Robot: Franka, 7 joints.
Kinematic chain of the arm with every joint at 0, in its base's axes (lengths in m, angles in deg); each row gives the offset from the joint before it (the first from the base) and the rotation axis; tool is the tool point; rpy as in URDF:
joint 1: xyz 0 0 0.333 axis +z
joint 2: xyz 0 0 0 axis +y
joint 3: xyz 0 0 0.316 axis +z
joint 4: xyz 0.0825 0 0 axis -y
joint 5: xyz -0.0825 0 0.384 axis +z
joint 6: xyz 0 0 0 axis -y
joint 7: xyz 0.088 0 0 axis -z
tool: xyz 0 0 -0.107 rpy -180 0 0
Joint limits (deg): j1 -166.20..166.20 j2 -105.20..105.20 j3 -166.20..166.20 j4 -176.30..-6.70 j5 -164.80..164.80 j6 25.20..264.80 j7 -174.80..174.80
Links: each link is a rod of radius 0.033 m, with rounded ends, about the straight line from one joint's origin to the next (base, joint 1, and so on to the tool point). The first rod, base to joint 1, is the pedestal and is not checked.
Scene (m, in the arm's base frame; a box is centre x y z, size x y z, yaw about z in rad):
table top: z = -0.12
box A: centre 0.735 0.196 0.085 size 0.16 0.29 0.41 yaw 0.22
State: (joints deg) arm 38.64 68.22 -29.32 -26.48 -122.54 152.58 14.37
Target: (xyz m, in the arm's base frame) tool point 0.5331 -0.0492 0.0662
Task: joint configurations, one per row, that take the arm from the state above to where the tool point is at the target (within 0.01 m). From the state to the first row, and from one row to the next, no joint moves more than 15 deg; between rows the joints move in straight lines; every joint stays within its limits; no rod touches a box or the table.
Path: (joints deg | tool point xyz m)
1: 51.04 67.00 -25.79 -34.41 -123.66 156.45 27.22 | 0.6126 0.5785 0.3555
2: 63.43 65.78 -22.26 -42.34 -124.77 160.33 40.08 | 0.4673 0.6858 0.2935
3: 75.83 64.56 -18.73 -50.27 -125.89 164.20 52.93 | 0.2930 0.7528 0.2332
4: 88.22 63.35 -15.20 -58.20 -127.00 168.07 65.79 | 0.1032 0.7699 0.1766
5: 100.62 62.13 -11.67 -66.13 -128.12 171.95 78.64 | -0.0856 0.7329 0.1260
6: 86.94 61.31 -17.89 -73.43 -130.08 174.90 65.79 | 0.1490 0.6825 0.0916
7: 73.27 60.48 -24.11 -80.74 -132.04 177.85 52.93 | 0.3494 0.5569 0.0689
8: 59.59 59.66 -30.32 -88.05 -133.99 180.81 40.08 | 0.4894 0.3739 0.0577
9: 45.92 58.84 -36.54 -95.36 -135.95 183.76 27.22 | 0.5520 0.1611 0.0572
10: 32.24 58.02 -42.76 -102.67 -137.91 186.71 14.37 | 0.5331 -0.0492 0.0662

